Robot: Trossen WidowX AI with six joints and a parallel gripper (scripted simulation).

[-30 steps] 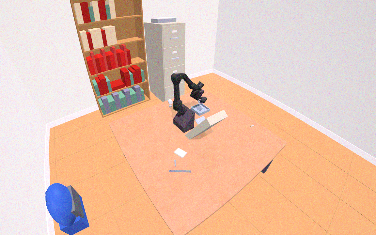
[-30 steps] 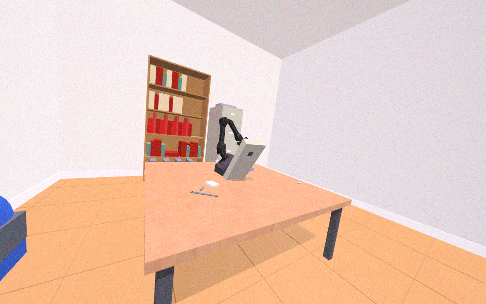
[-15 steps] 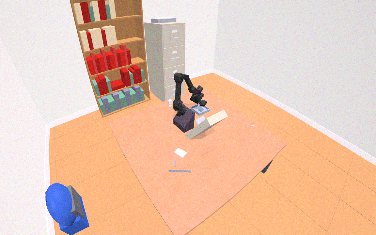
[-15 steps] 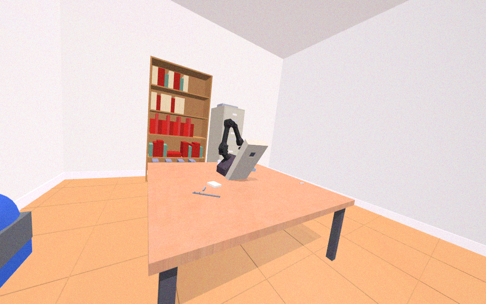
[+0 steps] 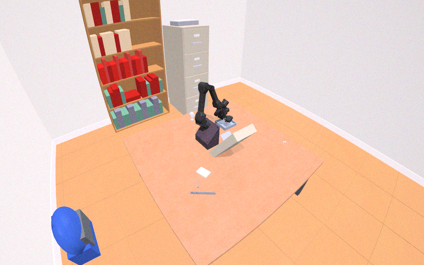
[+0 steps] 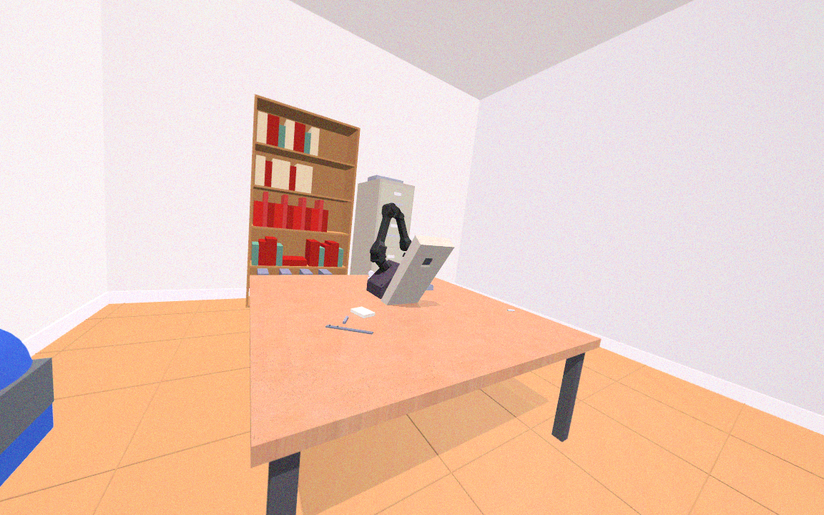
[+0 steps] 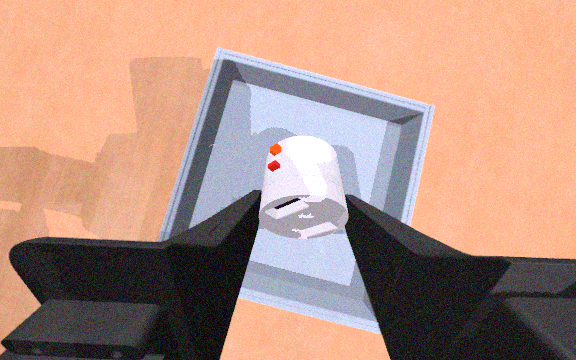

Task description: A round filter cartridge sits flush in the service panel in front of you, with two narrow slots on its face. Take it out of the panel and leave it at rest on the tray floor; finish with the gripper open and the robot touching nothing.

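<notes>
My gripper tip is now right at the round filter cartridge. Round my gripper tip: white pad 50 cm to the right, 40 cm ahead, 4 cm below; then blue-grey tray 4 cm below, 1 cm to the left; then short grey piece 58 cm to the right, 47 cm ahead, 4 cm below.
</notes>
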